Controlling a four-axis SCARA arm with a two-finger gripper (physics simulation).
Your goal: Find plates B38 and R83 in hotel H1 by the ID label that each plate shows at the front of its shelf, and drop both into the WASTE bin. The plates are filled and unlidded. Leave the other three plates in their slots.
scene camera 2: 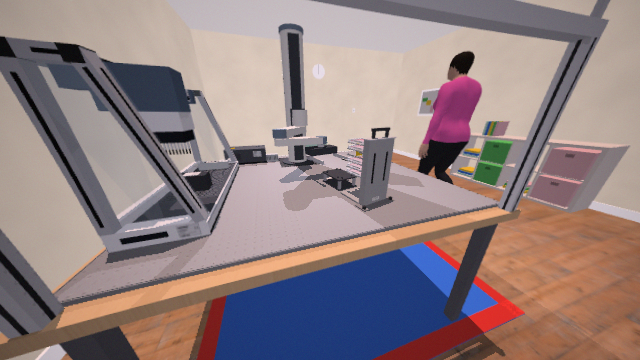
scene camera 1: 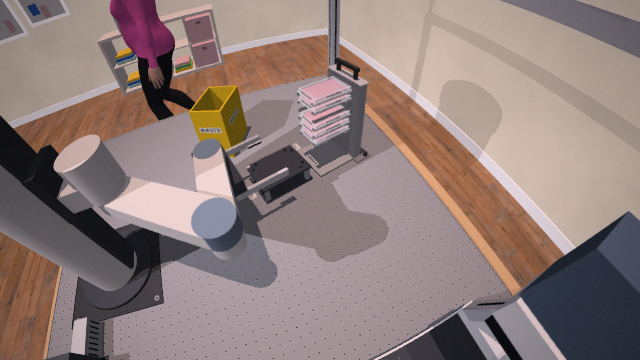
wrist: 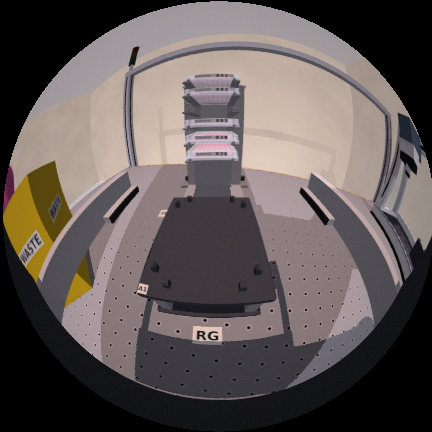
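Where they show: gripper, fingertip midpoint: [scene camera 2: 336, 160] [scene camera 1: 272, 153] [wrist: 218, 175]; arm's base, link origin: [scene camera 2: 297, 162] [scene camera 1: 120, 269].
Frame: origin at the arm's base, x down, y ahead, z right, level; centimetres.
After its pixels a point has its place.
Hotel H1 [scene camera 1: 358, 120] @(y 82.8, x -17.3, z -11.7 cm) [scene camera 2: 381, 170] @(y 83.1, x -16.3, z -20.4 cm) [wrist: 210, 176] @(y 80.3, x -4.3, z -19.2 cm) is a grey upright rack with a black handle. It holds pink-filled, unlidded plates: two upper plates [wrist: 212, 82] @(y 70.2, x -26.6, z -15.8 cm) [wrist: 212, 95] @(y 69.9, x -23.8, z -15.7 cm), a gap, then three lower plates [wrist: 212, 122] @(y 68.2, x -18.6, z -15.2 cm) [wrist: 212, 137] @(y 68.2, x -16.1, z -15.2 cm) [wrist: 212, 152] @(y 68.2, x -13.6, z -15.2 cm). Their front ID labels are too small to read, so I cannot tell which are B38 and R83. The yellow WASTE bin [scene camera 1: 206, 121] @(y 39.4, x -17.4, z -32.4 cm) [wrist: 25, 215] stands left of the hotel in the wrist view. My gripper [scene camera 1: 272, 156] @(y 56.1, x -14.4, z -11.4 cm) [wrist: 218, 175] @(y 56.1, x -14.4, z -11.4 cm) is open and empty, facing the hotel, its fingers above and either side of the black plate stand.
The black plate stand [scene camera 1: 280, 162] @(y 58.3, x -7.3, z -14.1 cm) [scene camera 2: 340, 175] @(y 60.2, x -7.3, z -12.3 cm) [wrist: 210, 245] @(y 55.3, x -7.3, z -12.0 cm) sits in front of the hotel, with an RG tag [wrist: 207, 335] @(y 46.8, x -1.3, z -10.4 cm) beside it. A framed instrument [scene camera 1: 590, 280] @(y 69.8, x -47.5, z 48.4 cm) [scene camera 2: 145, 150] @(y 85.1, x -29.8, z 53.9 cm) stands at the opposite side of the table. A person [scene camera 1: 145, 35] [scene camera 2: 457, 110] is behind the bin.
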